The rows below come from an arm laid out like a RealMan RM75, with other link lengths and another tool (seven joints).
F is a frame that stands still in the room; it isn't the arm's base.
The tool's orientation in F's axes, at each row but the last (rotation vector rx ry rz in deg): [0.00 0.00 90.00]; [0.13 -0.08 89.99]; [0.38 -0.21 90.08]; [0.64 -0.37 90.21]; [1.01 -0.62 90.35]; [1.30 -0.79 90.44]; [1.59 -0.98 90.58]
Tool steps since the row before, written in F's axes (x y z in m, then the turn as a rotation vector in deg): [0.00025 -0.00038 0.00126 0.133 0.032 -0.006]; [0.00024 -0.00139 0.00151 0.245 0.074 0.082]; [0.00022 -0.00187 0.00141 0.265 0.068 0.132]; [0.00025 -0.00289 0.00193 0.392 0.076 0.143]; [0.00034 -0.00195 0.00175 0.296 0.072 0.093]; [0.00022 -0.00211 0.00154 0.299 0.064 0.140]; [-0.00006 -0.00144 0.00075 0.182 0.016 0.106]
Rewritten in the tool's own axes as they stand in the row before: [-0.00038 -0.00025 0.00126 0.032 -0.133 -0.006]; [-0.00139 -0.00024 0.00151 0.074 -0.245 0.082]; [-0.00186 -0.00021 0.00142 0.068 -0.265 0.132]; [-0.00287 -0.00023 0.00196 0.076 -0.392 0.143]; [-0.00192 -0.00032 0.00179 0.072 -0.296 0.093]; [-0.00208 -0.00019 0.00159 0.065 -0.299 0.140]; [-0.00142 0.00008 0.00079 0.017 -0.181 0.107]
